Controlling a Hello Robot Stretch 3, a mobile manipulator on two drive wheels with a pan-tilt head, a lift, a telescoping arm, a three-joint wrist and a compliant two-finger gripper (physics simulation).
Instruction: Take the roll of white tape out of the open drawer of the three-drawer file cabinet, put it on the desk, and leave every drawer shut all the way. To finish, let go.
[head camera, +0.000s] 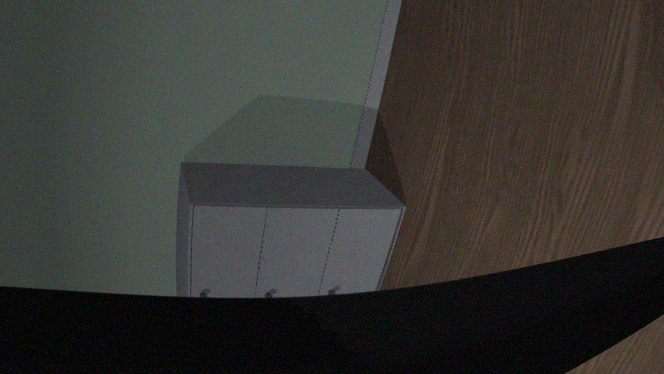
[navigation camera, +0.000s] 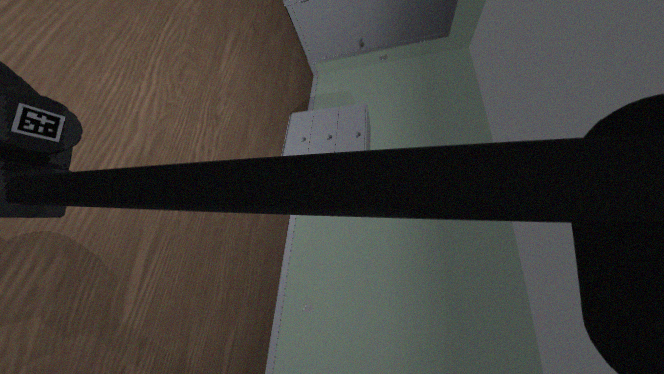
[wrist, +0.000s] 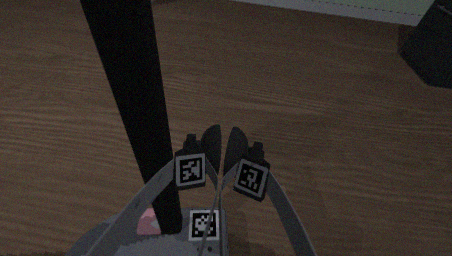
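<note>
A white cabinet with three fronts stands against the wall, low in the head view and at the middle of the navigation view. Each front has a small dark knob. The visible parts of the three fronts look flush, with no drawer seen standing out; a black robot part hides the rest. My gripper has its fingertips almost together in the wrist view, with a thin gap and nothing between them. It is over the wood floor, apart from the cabinet. The white tape and the desk do not show.
A larger white cabinet with a knob stands at the top of the navigation view. A dark cabinet is at the upper right of the wrist view. A black robot part crosses the head and navigation views. A green wall rises behind.
</note>
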